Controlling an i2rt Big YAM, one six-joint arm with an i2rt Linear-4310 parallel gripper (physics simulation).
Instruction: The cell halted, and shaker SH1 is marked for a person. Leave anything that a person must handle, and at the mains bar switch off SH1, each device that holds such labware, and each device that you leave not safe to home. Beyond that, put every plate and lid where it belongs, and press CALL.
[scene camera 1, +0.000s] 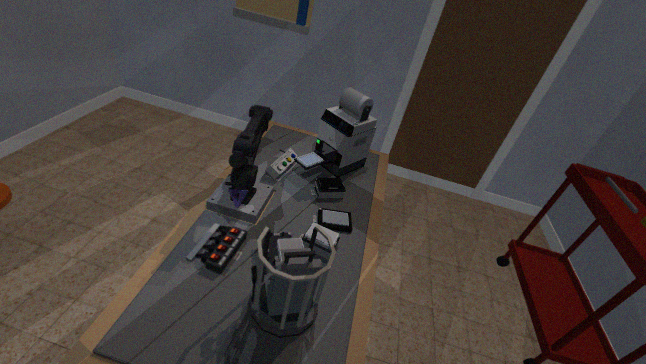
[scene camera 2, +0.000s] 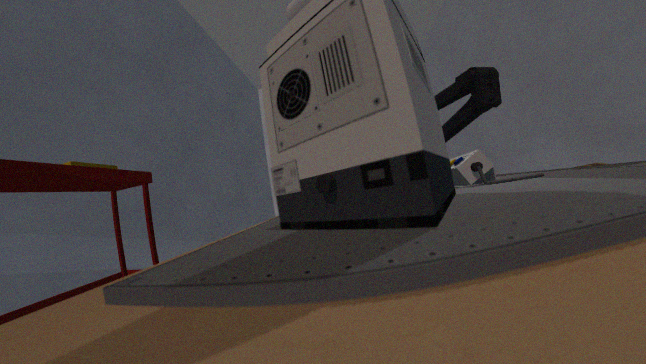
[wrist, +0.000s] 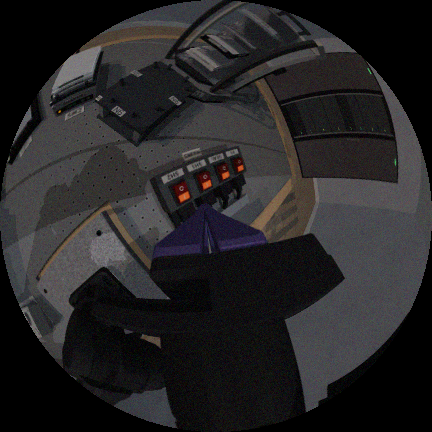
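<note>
My gripper is shut and empty, its purple tips beside the mains bar in the wrist view; contact cannot be told. The bar's switches SH2, SH1, SEAL and H1 all show orange. A barred round holder contains pale labware. A white-topped plate sits on a black device, with a white item nearer the holder. A pale plate is at the sealer. The button box stands near it.
A dark block labelled N6 stands beside the round holder. A device with pale labware shows a small orange light. Another black device stands before the sealer. A red cart is beyond the table. A dark cabinet has green lights.
</note>
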